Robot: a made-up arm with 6 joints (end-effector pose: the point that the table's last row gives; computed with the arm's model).
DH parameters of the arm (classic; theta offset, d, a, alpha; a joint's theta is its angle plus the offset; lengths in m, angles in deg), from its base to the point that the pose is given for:
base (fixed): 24.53 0 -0.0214 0
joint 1: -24.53 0.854 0.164 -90
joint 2: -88.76 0 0.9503 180
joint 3: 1.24 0.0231 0.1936 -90
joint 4: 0 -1.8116 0.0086 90
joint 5: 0 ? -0.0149 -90
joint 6: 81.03 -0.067 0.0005 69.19
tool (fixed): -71.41 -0.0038 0 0
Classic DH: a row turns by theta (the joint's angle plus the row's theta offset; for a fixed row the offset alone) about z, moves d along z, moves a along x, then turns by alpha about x.
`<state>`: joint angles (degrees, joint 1 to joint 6).
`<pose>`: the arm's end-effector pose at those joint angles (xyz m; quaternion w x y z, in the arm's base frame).
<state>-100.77 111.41 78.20 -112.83 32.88 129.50</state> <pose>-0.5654 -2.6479 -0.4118 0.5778 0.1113 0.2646 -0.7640</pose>
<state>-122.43 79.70 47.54 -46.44 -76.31 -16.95</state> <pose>-1.4664 -2.2955 0.1527 0.2670 0.7844 -0.2152 -0.5168</pose>
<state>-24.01 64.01 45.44 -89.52 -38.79 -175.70</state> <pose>2.5836 -1.1468 0.8175 0.7068 -0.5726 -0.0316 0.4142</pose>
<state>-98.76 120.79 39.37 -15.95 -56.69 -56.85</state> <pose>-0.2580 -1.3626 -1.4456 0.0964 -0.7113 -0.1920 0.6692</pose>
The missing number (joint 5, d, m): 0.0265
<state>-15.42 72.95 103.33 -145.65 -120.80 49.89</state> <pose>2.3880 -0.6485 2.1859 0.2256 0.2523 -0.2604 0.9043</pose>
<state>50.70 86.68 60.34 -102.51 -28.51 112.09</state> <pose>1.7778 2.2175 0.2155 0.6723 0.0899 0.0178 0.7346</pose>
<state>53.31 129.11 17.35 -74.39 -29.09 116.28</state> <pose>0.1804 0.2671 -1.5501 0.3224 -0.0825 0.6649 0.6687</pose>
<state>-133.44 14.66 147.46 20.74 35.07 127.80</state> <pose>0.6576 0.7614 2.9819 0.7953 0.4304 -0.2141 0.3692</pose>
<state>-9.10 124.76 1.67 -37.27 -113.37 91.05</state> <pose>0.0583 -0.0395 -1.2624 0.0449 -0.7609 -0.4924 -0.4203</pose>
